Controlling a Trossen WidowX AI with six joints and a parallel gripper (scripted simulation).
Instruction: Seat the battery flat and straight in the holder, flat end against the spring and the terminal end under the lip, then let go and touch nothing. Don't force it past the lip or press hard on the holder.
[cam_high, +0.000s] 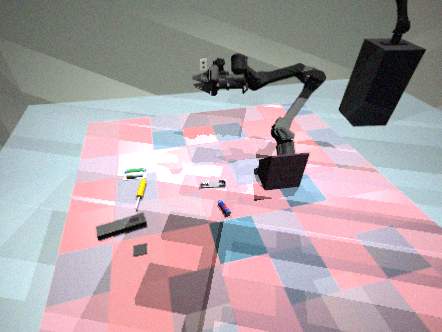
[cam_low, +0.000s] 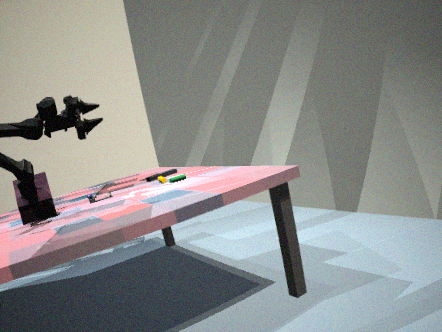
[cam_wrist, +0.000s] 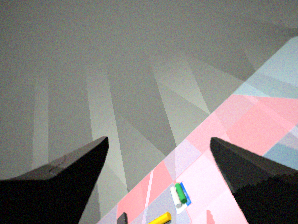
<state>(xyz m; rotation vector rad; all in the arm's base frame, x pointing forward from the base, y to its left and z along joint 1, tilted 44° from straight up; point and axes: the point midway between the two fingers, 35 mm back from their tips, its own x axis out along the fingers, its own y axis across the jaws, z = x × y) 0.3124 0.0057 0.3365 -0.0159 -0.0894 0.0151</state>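
Now: gripper tip 39 cm to the right of the battery, 33 cm above it and 10 cm past it. From my gripper tip the other things lie so: yellow screwdriver 33 cm below, 30 cm to the left, 22 cm ahead; then dark flat bar 44 cm to the left, 33 cm below, 27 cm ahead; then white object 33 cm below, 26 cm ahead, 17 cm to the left.
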